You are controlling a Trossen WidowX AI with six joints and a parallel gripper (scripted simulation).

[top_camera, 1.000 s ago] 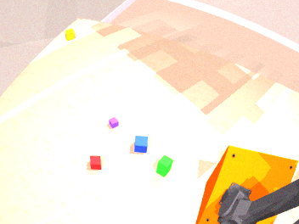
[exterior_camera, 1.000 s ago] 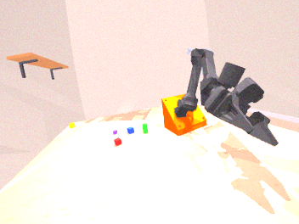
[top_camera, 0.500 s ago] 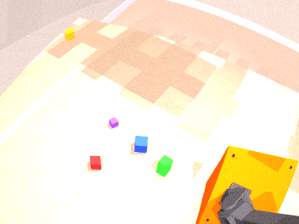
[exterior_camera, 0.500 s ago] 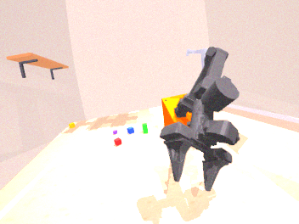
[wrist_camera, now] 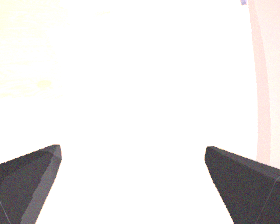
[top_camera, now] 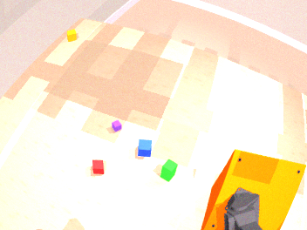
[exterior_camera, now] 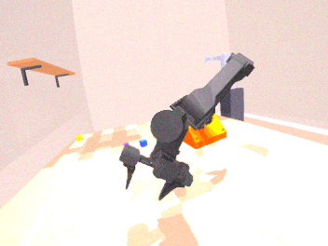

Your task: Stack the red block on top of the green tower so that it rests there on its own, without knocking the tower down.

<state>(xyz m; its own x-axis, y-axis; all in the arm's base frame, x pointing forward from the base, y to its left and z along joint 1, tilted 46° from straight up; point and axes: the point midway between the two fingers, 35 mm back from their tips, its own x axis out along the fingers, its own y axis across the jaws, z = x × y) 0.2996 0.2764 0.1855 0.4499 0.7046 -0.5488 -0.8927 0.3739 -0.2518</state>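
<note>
Now: the red block 50 mm ahead of my gripper tip, 320 mm to the right of it and 50 mm below it. Round my gripper tip: yellow block 470 mm ahead, 780 mm to the right, 40 mm below; then purple block 70 mm ahead, 470 mm to the right, 50 mm below.
</note>
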